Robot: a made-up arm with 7 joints.
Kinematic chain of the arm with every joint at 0, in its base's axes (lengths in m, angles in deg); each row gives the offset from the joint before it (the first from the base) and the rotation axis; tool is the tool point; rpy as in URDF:
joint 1: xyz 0.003 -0.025 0.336 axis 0 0.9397 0.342
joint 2: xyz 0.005 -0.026 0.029 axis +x
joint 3: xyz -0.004 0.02 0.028 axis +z
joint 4: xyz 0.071 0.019 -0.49 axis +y
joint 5: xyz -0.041 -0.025 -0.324 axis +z
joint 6: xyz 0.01 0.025 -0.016 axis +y
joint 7: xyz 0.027 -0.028 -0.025 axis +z
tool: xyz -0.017 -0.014 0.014 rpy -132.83 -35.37 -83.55
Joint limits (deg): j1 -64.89..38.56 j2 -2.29..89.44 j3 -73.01..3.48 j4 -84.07..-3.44 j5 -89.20..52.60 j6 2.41..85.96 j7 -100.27..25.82
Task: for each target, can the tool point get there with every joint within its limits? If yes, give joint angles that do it. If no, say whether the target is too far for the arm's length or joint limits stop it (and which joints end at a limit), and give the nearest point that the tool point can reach.
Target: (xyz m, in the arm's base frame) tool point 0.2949 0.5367 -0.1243
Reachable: yes | joints -12.04 51.43 -23.83 -21.10 26.13 34.16 -72.04
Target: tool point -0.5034 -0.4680 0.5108
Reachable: no: joint limits stop it (at a limit: joint 1, joint 2, joint 3, joint 4, joint 6, joint 7) | nearest point -0.1175 -0.4670 -0.1327 | short by 0.750 m
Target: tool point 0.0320 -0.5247 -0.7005
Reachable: no: too far | nearest point 0.0244 -0.3194 -0.4004 | short by 0.364 m
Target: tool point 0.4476 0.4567 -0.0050
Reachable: yes | joints -15.10 58.33 -20.77 -53.42 -31.91 53.46 -28.85
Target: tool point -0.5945 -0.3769 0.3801
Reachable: no: joint limits stop it (at a limit: joint 1, joint 3, joint 4, joint 6, joint 7) | nearest point -0.1891 -0.3614 -0.1869 | short by 0.697 m
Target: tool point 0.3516 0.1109 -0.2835
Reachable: yes | joints -17.15 38.62 -61.20 -57.68 -17.78 24.16 -0.15
